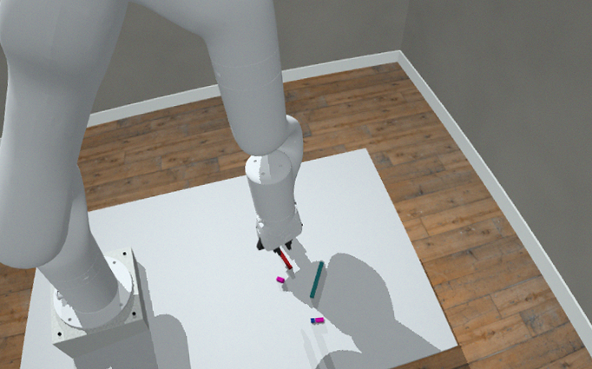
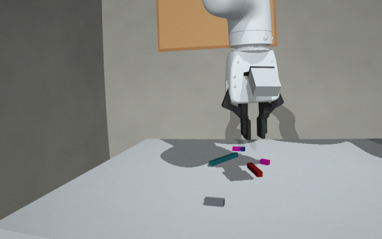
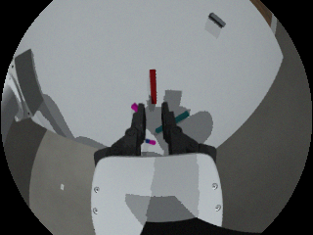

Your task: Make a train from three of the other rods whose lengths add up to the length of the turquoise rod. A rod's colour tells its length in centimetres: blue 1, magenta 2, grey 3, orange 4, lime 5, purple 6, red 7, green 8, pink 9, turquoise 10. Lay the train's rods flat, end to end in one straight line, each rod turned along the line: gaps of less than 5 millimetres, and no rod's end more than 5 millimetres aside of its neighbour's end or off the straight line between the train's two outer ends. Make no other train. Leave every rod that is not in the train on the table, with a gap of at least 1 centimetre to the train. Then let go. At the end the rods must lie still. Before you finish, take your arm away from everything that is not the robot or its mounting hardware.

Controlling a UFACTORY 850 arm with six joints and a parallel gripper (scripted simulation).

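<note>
Now: the red rod 90 mm below my hand. Round my hand: turquoise rod 90 mm to the right, 90 mm below, 50 mm ahead; then grey rod 160 mm to the left, 90 mm below, 90 mm ahead; then blue rod 190 mm to the right, 90 mm below.
</note>
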